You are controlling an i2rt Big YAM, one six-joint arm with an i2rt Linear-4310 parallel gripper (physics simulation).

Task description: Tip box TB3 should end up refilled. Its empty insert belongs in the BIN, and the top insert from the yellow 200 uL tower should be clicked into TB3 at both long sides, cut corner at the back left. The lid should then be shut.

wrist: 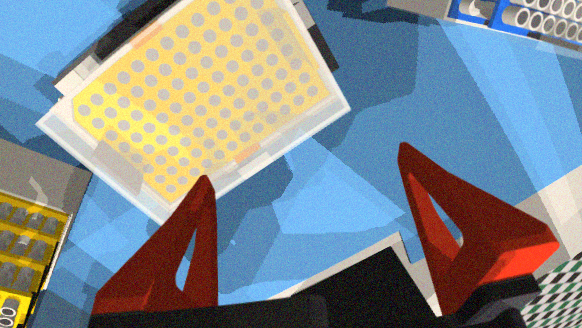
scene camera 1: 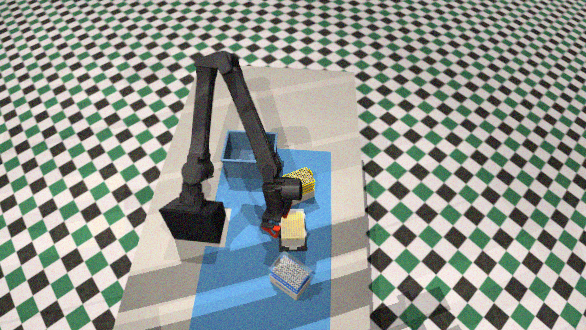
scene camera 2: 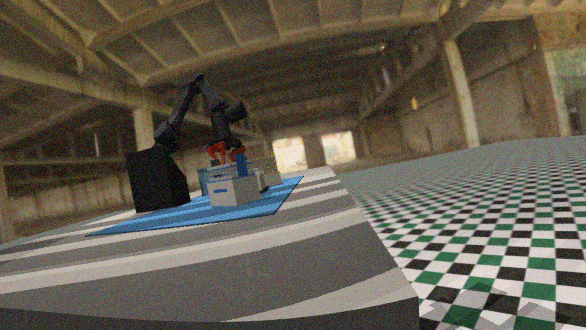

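Note:
Box TB3 (scene camera 1: 293, 227) (wrist: 200, 100) stands in a black holder (wrist: 125, 32). Its yellow insert shows round grey spots through a clear lid (wrist: 85, 150). The lid lies over the insert; whether it is fully shut, or the insert clicked in, I cannot tell. My gripper (scene camera 1: 280, 221) (scene camera 2: 228, 159) (wrist: 303, 166) is open and empty, low beside the box on the robot-base side. In the wrist view one fingertip overlaps the lid's near edge; contact is unclear. The yellow tower (scene camera 1: 301, 178) (wrist: 25, 240) stands behind the box. The blue bin (scene camera 1: 240, 171) is partly hidden by the arm.
A grey box with a blue tip rack (scene camera 1: 291, 274) (scene camera 2: 235, 192) (wrist: 545, 22) stands in front of TB3, turned at an angle. The black robot base (scene camera 1: 195, 222) (scene camera 2: 155, 180) stands left of the blue mat (scene camera 1: 260, 310). The table's right edge runs beyond the mat.

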